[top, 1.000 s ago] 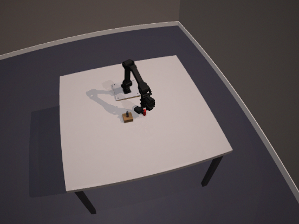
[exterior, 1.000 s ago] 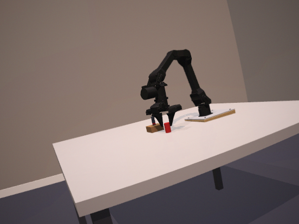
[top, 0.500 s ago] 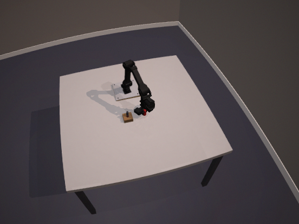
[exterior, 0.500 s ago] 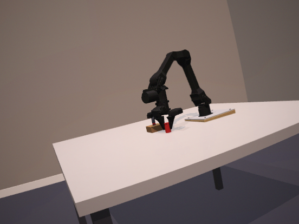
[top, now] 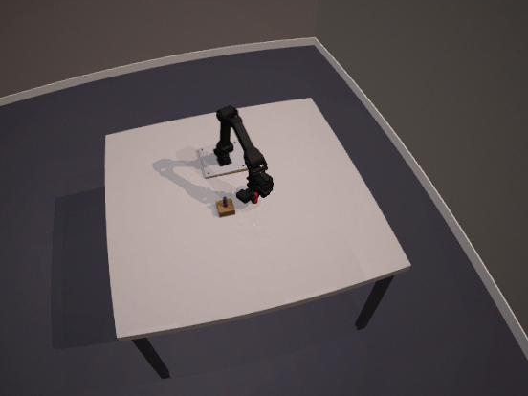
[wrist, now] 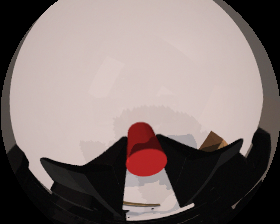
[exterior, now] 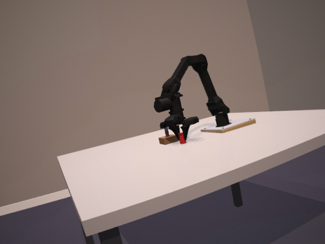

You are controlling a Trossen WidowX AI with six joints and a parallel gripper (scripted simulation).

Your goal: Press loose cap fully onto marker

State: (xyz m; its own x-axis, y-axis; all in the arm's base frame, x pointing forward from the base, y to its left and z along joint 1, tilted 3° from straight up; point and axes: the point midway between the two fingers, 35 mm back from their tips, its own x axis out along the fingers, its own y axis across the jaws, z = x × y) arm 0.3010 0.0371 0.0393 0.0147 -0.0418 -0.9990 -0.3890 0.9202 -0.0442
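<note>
The holder block lies 1 cm behind my gripper tip and 14 cm to the right of it. Round my gripper tip: red cap (1 cm above).
</note>
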